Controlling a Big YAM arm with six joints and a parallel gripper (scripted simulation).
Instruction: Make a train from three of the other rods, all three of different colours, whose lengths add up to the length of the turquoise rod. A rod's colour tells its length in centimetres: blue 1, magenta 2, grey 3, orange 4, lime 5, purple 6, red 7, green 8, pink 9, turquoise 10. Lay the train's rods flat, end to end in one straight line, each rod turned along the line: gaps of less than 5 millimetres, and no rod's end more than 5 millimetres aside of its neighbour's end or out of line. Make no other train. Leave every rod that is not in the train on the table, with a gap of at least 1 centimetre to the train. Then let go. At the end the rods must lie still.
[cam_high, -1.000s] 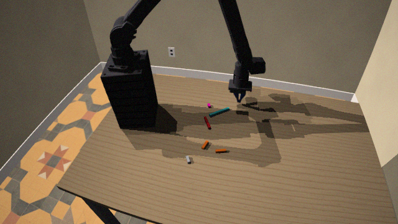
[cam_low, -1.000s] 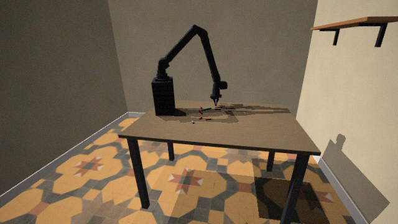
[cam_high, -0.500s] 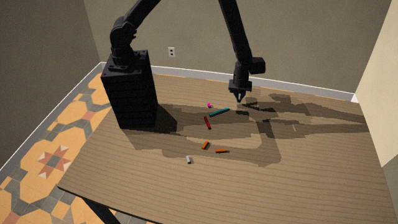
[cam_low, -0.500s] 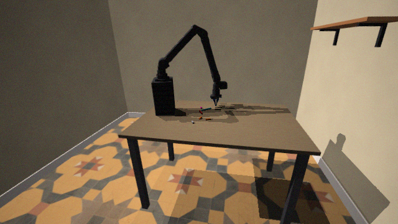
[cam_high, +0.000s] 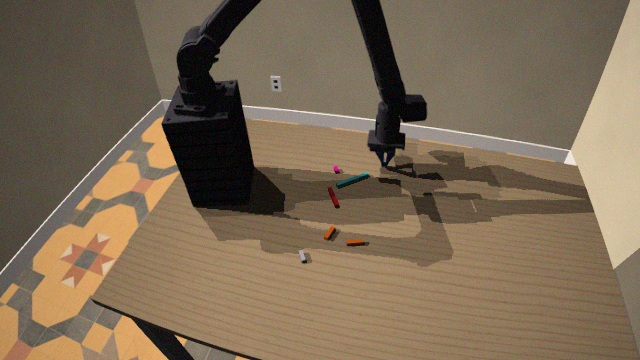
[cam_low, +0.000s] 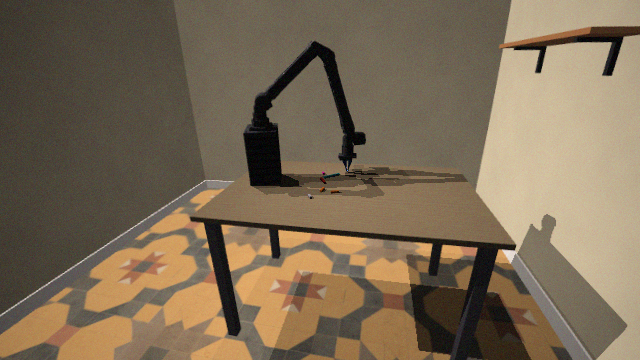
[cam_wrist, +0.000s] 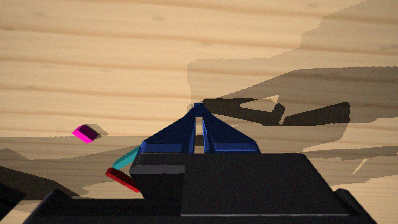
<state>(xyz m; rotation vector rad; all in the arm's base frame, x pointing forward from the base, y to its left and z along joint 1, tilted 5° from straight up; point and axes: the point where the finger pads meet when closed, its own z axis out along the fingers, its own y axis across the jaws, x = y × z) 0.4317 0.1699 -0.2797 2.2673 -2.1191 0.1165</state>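
The magenta rod lies 130 mm behind my hand, 40 mm to the right of it and 10 mm below it. The rest, counted from my hand: red rod (120 mm behind, 150 mm to the right, 10 mm below); turquoise rod (80 mm behind, 70 mm to the right, 10 mm below); blue rod (10 mm below).
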